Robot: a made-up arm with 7 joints.
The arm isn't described. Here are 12 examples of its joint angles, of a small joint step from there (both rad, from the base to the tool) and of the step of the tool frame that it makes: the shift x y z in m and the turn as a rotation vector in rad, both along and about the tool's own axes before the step.
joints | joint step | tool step
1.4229 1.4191 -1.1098 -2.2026 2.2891 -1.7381 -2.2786 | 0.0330 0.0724 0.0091 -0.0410 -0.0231 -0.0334 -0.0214 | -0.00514 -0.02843 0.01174 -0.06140 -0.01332 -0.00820
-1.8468 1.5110 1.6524 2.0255 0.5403 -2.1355 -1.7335 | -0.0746 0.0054 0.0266 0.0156 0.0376 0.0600 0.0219 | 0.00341 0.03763 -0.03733 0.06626 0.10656 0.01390
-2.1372 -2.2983 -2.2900 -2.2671 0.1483 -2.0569 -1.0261 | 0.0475 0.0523 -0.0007 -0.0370 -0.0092 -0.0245 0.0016 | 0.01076 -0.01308 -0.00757 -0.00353 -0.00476 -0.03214
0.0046 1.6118 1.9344 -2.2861 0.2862 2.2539 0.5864 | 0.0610 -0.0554 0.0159 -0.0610 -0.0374 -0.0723 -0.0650 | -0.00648 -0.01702 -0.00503 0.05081 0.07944 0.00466
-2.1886 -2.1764 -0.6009 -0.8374 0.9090 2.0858 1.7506 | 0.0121 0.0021 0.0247 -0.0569 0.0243 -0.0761 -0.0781 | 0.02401 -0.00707 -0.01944 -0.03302 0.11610 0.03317
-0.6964 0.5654 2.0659 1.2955 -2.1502 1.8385 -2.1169 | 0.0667 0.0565 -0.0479 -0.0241 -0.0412 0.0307 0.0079 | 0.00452 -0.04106 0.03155 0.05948 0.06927 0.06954
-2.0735 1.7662 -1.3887 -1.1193 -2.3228 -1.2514 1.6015 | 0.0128 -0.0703 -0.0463 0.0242 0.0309 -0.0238 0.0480 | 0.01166 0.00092 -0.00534 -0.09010 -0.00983 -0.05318
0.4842 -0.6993 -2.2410 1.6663 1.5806 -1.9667 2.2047 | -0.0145 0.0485 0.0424 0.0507 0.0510 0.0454 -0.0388 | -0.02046 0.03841 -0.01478 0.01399 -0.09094 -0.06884
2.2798 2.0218 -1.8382 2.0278 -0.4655 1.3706 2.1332 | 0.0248 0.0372 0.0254 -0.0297 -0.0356 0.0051 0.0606 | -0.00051 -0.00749 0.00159 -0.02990 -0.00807 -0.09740
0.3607 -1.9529 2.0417 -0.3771 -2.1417 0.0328 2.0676 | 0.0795 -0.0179 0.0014 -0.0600 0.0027 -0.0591 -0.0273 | 0.03105 0.00501 -0.00545 -0.03587 0.04507 0.09414
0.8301 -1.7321 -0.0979 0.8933 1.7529 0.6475 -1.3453 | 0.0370 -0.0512 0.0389 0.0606 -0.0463 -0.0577 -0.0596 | -0.00251 -0.00969 0.02310 0.02191 -0.03850 0.07974
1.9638 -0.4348 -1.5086 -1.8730 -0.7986 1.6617 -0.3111 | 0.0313 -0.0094 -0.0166 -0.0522 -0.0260 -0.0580 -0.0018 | 0.01113 -0.03528 -0.01319 0.11643 -0.00519 0.03804
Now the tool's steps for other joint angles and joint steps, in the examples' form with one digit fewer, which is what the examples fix.
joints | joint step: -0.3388 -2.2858 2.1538 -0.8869 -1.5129 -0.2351 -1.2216 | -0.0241 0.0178 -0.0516 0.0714 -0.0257 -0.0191 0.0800
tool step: -0.0248 0.0196 0.0193 -0.0263 -0.0598 -0.0710
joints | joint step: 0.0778 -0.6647 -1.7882 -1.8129 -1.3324 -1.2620 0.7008 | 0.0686 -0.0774 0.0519 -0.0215 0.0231 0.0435 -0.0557
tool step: 0.0438 0.0083 0.0539 0.0697 0.0064 -0.0271
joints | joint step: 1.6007 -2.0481 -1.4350 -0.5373 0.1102 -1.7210 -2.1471 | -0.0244 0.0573 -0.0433 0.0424 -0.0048 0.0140 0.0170
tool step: -0.0027 0.0154 -0.0487 0.0850 0.0852 -0.0108
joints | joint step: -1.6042 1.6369 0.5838 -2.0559 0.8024 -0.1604 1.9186 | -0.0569 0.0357 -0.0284 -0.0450 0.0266 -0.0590 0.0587
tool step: 0.0845 -0.0351 0.0244 0.0056 0.1575 0.0014
